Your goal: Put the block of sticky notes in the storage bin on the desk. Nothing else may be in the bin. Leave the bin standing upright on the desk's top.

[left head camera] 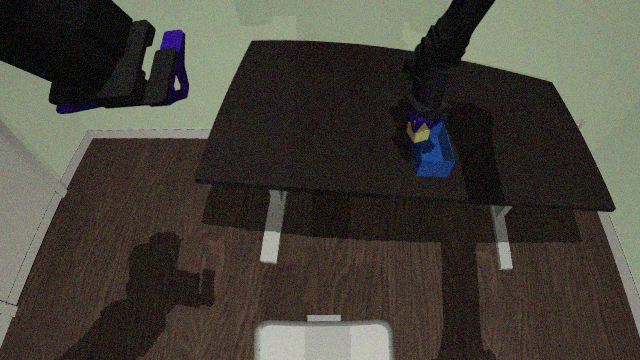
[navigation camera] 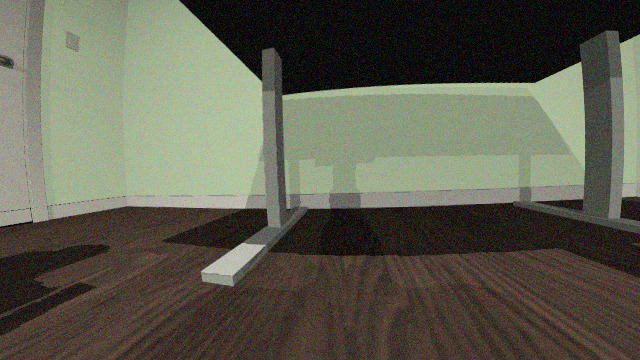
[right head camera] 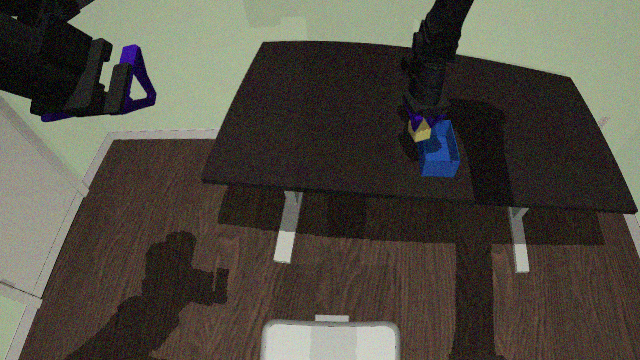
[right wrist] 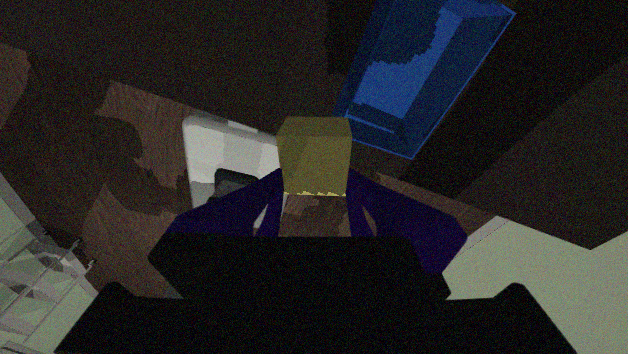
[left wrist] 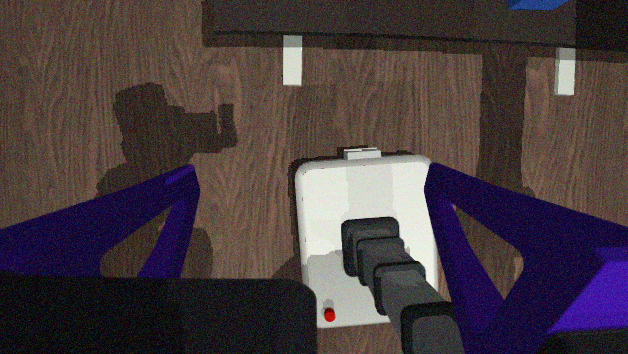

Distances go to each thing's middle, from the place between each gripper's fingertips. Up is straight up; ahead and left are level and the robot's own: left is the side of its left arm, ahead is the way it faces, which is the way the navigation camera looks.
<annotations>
Now: the blue storage bin (right head camera: 438, 156) 53 cm below my left hand, 52 cm to the right of it and 37 cm ahead of it.
My right hand is 14 cm above the blue storage bin, 8 cm to the left of it and 7 cm short of it.
</annotations>
